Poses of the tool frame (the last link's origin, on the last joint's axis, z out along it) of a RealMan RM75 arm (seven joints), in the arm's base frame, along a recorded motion.
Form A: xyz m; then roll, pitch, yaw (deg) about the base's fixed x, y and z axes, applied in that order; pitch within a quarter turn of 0, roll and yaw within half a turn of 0.
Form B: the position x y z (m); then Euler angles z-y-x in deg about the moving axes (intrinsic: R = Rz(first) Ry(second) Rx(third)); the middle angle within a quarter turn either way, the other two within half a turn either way. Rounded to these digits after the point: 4 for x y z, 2 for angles.
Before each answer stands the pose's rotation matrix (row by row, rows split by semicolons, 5 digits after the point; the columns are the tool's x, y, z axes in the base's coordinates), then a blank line. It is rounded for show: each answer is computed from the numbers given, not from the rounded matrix.
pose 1, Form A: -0.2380 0.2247 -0.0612 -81.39 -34.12 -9.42
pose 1, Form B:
0.81670 0.57163 0.07898; -0.13550 0.05692 0.98914; 0.56093 -0.81853 0.12394

-0.2380 0.2247 -0.0612 -9.42 -34.12 -81.39
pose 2, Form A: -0.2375 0.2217 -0.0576 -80.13 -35.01 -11.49
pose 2, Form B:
0.80264 0.58805 0.09988; -0.16315 0.05539 0.98504; 0.57372 -0.80693 0.14040

-0.2375 0.2217 -0.0576 -11.49 -35.01 -80.13
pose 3, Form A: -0.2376 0.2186 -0.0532 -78.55 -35.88 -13.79
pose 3, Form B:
0.78689 0.60519 0.12063; -0.19313 0.05587 0.97958; 0.58609 -0.79412 0.16084

-0.2376 0.2186 -0.0532 -13.79 -35.88 -78.55
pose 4, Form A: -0.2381 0.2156 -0.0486 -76.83 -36.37 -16.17
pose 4, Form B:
0.77335 0.61801 0.14140; -0.22424 0.05803 0.97280; 0.59300 -0.78403 0.18346

-0.2381 0.2156 -0.0486 -16.17 -36.37 -76.83
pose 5, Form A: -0.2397 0.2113 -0.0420 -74.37 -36.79 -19.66
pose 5, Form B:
0.75415 0.63376 0.17205; -0.26943 0.05968 0.96117; 0.59888 -0.77122 0.21576

-0.2397 0.2113 -0.0420 -19.66 -36.79 -74.37
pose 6, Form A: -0.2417 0.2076 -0.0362 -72.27 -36.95 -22.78
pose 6, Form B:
0.73682 0.64582 0.20002; -0.30943 0.05908 0.94908; 0.60112 -0.76120 0.24337

-0.2417 0.2076 -0.0362 -22.78 -36.95 -72.27
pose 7, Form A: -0.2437 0.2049 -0.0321 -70.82 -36.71 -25.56
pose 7, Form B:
0.72321 0.65108 0.23034; -0.34589 0.05279 0.93679; 0.59777 -0.75717 0.26338

-0.2437 0.2049 -0.0321 -25.56 -36.71 -70.82
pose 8, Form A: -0.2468 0.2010 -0.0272 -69.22 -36.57 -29.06
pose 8, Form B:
0.70202 0.65925 0.26936; -0.39010 0.03955 0.91992; 0.59580 -0.75089 0.28493

-0.2468 0.2010 -0.0272 -29.06 -36.57 -69.22
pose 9, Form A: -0.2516 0.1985 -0.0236 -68.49 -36.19 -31.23
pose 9, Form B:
0.69011 0.65984 0.29724; -0.41844 0.02871 0.90779; 0.59046 -0.75085 0.29592

-0.2516 0.1985 -0.0236 -31.23 -36.19 -68.49
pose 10, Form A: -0.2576 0.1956 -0.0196 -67.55 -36.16 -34.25
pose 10, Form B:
0.66737 0.66568 0.33390; -0.45439 0.00874 0.89076; 0.59004 -0.74618 0.30832

-0.2576 0.1956 -0.0196 -34.25 -36.16 -67.55
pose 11, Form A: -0.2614 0.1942 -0.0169 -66.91 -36.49 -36.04
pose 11, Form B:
0.65009 0.67308 0.35263; -0.47301 -0.00474 0.88104; 0.59468 -0.73956 0.31529

-0.2614 0.1942 -0.0169 -36.04 -36.49 -66.91
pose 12, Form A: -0.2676 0.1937 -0.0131 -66.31 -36.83 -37.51
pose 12, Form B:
0.63493 0.68009 0.36654; -0.48737 -0.01553 0.87306; 0.59944 -0.73297 0.32160

-0.2676 0.1937 -0.0131 -37.51 -36.83 -66.31
